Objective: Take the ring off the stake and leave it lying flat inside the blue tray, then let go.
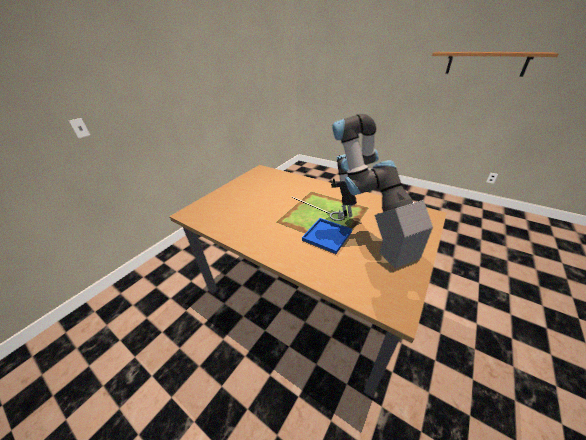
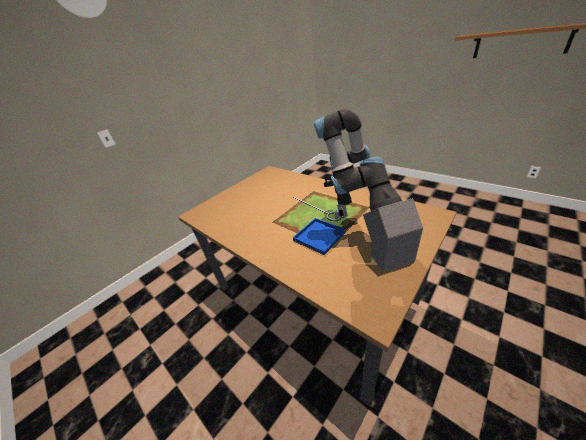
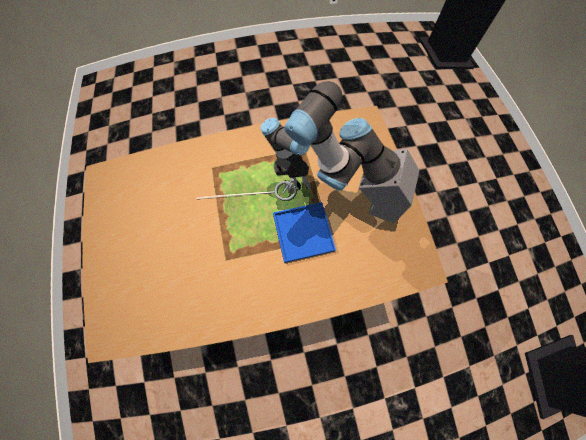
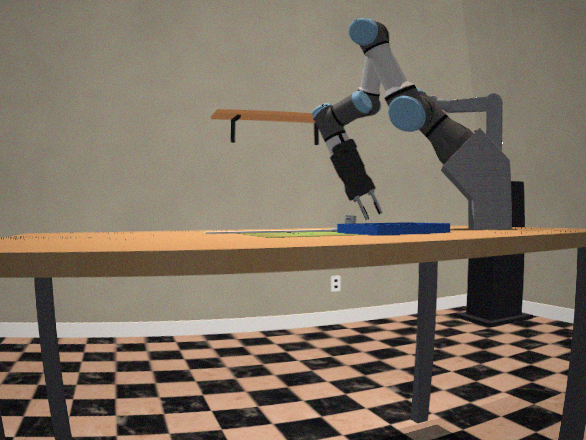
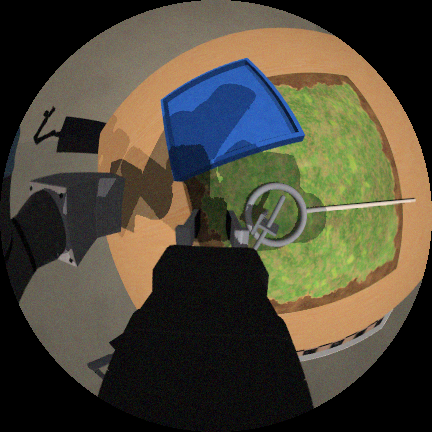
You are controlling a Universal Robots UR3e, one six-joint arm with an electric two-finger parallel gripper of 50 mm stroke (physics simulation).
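Frame: origin at the arm's base, x right, y back, z down, level; millimetres.
Seen in the pictures: gripper, fingertip midpoint: (image 1: 348, 216) (image 2: 343, 216) (image 3: 304, 187) (image 4: 374, 216) (image 5: 212, 218); arm's base at its link origin: (image 1: 397, 207) (image 2: 386, 206) (image 3: 382, 168) (image 4: 459, 149) (image 5: 46, 223).
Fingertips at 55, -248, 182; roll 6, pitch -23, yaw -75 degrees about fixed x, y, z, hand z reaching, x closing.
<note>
Offsets run from my fingertips to a thing's top centre, as dx, dy, dz. "*": to the spot under its first point. Level surfaces: height alone.
A grey ring @[* +18, -108, +27] (image 5: 303, 215) (image 3: 286, 199) is around the grey stake @[+20, -62, -5] (image 5: 278, 206) on the green patch. A thin pale rod @[* +21, -206, +30] (image 5: 360, 205) (image 3: 235, 195) runs outward from the ring's side. The blue tray @[-167, -31, +15] (image 5: 215, 120) (image 3: 305, 232) (image 1: 327, 236) (image 2: 319, 237) (image 4: 412, 228) is beside them, with no ring in it. My gripper (image 5: 212, 218) (image 4: 373, 216) (image 1: 347, 215) is partly open, with a gap between its fingers and nothing held. It is tilted and hangs above the table, on the robot-base side of the ring, apart from it.
The green patch @[* -47, -217, +36] (image 3: 250, 210) with a brown border lies on the wooden table @[dz +37] (image 3: 165, 280). The tray overlaps one corner of the patch. The grey robot base (image 3: 387, 200) stands at the table's right end. Arm shadows fall on the tray and patch.
</note>
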